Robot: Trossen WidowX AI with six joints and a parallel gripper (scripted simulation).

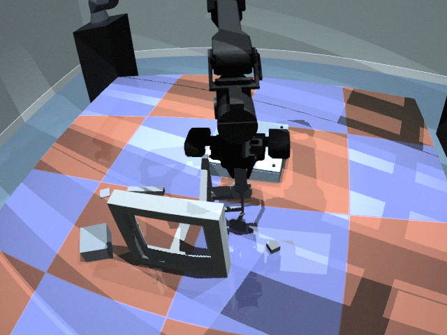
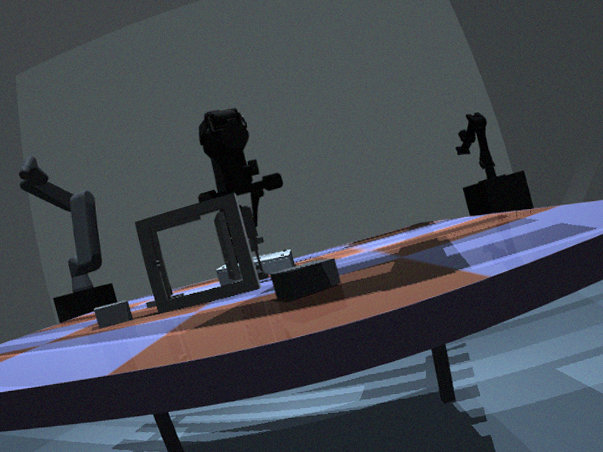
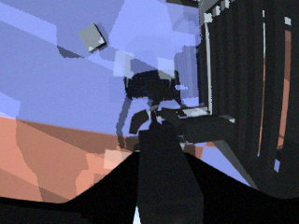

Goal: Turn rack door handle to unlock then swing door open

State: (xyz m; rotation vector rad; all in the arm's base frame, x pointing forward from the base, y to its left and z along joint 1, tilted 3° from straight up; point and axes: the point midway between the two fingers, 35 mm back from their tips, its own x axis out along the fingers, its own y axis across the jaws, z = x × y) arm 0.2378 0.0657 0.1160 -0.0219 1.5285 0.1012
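Now: gripper tip 80 mm short of the small cube, 80 mm to the right of it and 110 mm above it. Also, from my gripper tip: small flat tile: 10 mm behind, 370 mm to the right, 120 mm below.
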